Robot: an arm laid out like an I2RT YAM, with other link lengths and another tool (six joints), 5 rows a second.
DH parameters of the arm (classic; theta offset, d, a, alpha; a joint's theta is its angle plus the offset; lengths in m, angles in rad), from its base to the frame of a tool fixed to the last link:
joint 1: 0 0.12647 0.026 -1.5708
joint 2: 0 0 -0.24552 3.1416
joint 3: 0.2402 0 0.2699 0
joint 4: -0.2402 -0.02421 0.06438 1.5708
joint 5: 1.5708 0.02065 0 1.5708
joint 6: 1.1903 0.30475 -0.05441 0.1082
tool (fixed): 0 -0.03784 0 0
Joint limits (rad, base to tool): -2.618..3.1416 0..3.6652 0..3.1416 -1.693..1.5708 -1.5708..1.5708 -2.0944..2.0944
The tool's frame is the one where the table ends.
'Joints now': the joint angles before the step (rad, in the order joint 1, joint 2, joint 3, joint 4, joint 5, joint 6). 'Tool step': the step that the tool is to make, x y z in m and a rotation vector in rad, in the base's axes. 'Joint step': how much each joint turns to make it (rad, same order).
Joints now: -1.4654, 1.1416, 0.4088, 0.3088, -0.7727, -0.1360
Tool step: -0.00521, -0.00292, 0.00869, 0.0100, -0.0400, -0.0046
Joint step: -0.0268, -0.0004, 0.0000, 0.0222, -0.0367, 0.0404
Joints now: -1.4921, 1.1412, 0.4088, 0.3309, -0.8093, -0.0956
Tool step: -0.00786, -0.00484, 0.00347, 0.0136, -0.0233, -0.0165
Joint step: -0.0275, 0.0004, 0.0000, 0.0075, -0.0195, 0.0263
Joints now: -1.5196, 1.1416, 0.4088, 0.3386, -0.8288, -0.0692
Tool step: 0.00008, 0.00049, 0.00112, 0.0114, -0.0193, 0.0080
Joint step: -0.0072, 0.0118, -0.0001, 0.0154, -0.0216, 0.0187
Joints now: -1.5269, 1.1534, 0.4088, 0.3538, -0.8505, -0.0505
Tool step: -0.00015, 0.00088, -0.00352, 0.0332, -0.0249, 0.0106
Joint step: -0.0103, 0.0248, -0.0001, 0.0115, -0.0294, 0.0248
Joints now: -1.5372, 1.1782, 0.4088, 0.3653, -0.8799, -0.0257
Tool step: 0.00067, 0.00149, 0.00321, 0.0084, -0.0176, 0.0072
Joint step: -0.0030, -0.0012, -0.0004, 0.0067, -0.0164, 0.0198
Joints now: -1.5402, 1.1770, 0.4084, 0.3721, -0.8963, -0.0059
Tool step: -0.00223, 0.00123, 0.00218, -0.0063, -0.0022, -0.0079
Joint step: -0.0046, -0.0224, -0.0123, 0.0001, 0.0023, 0.0050
